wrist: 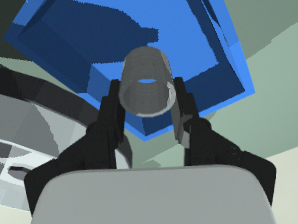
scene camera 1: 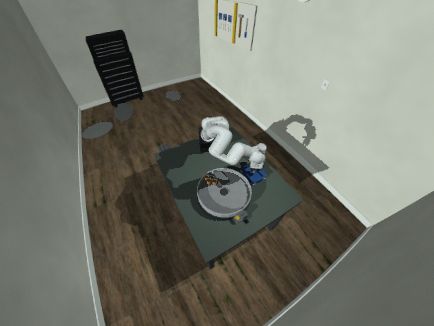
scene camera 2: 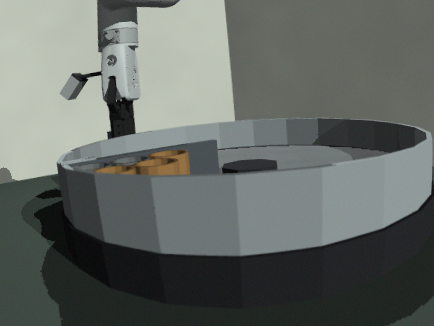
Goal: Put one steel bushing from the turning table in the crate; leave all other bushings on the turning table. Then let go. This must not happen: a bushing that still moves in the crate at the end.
Labels:
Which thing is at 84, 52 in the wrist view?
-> A blue crate.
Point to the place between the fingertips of the gripper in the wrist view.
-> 147, 92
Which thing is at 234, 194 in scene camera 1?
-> A round turning table.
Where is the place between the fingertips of the gripper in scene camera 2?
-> At 124, 141

